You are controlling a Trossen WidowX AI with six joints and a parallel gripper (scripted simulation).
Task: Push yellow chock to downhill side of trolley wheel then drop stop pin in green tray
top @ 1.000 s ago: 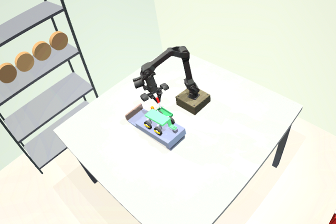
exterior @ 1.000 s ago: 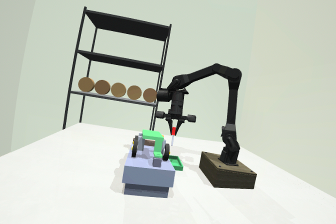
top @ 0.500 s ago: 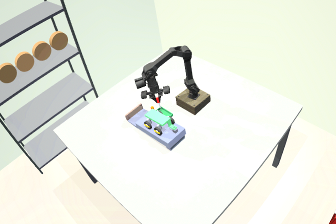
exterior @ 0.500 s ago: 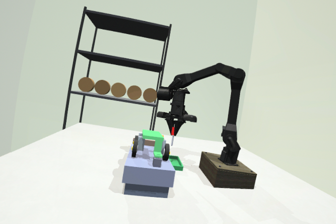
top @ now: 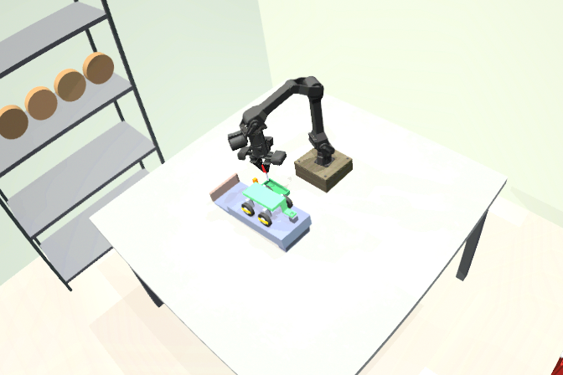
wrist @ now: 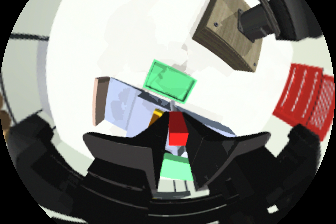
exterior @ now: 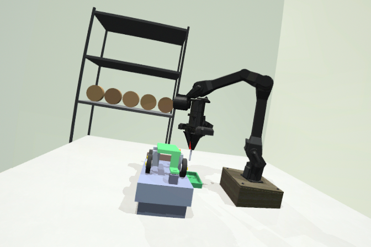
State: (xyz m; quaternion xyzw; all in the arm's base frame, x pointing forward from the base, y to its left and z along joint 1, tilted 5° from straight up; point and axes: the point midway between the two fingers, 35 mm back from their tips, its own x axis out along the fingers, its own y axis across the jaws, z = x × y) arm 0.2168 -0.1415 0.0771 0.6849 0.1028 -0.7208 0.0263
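Right now my gripper tip is 14 cm above the green tray and 2 cm past it. From my gripper tip the other things lie so: red-headed stop pin: right at my gripper tip; then trolley: 12 cm ahead, 8 cm to the left, 2 cm below; then yellow chock: 5 cm below, 5 cm ahead.
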